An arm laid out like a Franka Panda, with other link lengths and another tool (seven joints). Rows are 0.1 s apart.
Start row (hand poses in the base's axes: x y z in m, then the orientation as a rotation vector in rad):
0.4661, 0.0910, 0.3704, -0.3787, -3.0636, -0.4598
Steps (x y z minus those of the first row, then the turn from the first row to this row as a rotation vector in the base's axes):
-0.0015, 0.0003, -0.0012, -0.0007, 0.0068, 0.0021
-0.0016, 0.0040, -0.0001, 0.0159, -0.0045, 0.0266
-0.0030, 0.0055, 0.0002, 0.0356, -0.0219, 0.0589
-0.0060, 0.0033, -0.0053, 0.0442, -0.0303, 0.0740
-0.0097, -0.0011, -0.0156, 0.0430, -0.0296, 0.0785
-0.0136, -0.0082, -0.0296, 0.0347, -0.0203, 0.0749
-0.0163, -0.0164, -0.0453, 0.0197, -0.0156, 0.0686
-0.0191, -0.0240, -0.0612, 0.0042, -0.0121, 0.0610
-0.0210, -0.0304, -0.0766, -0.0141, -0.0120, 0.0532
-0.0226, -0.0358, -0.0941, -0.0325, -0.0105, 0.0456
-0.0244, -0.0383, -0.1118, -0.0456, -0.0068, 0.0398
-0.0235, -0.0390, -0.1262, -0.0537, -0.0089, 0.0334
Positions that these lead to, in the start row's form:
0.4646, 0.0913, 0.3692, -0.3762, -3.0574, -0.4564
0.4645, 0.0950, 0.3703, -0.3365, -3.0633, -0.4843
0.4631, 0.0965, 0.3706, -0.2834, -3.0732, -0.5186
0.4601, 0.0943, 0.3651, -0.2584, -3.0778, -0.5338
0.4564, 0.0899, 0.3548, -0.2516, -3.0776, -0.5315
0.4525, 0.0828, 0.3408, -0.2588, -3.0719, -0.5159
0.4498, 0.0746, 0.3251, -0.2697, -3.0730, -0.4920
0.4470, 0.0670, 0.3092, -0.2825, -3.0752, -0.4677
0.4451, 0.0606, 0.2938, -0.2951, -3.0814, -0.4402
0.4435, 0.0552, 0.2763, -0.3075, -3.0860, -0.4121
0.4417, 0.0527, 0.2586, -0.3174, -3.0865, -0.3912
0.4426, 0.0520, 0.2442, -0.3272, -3.0909, -0.3797

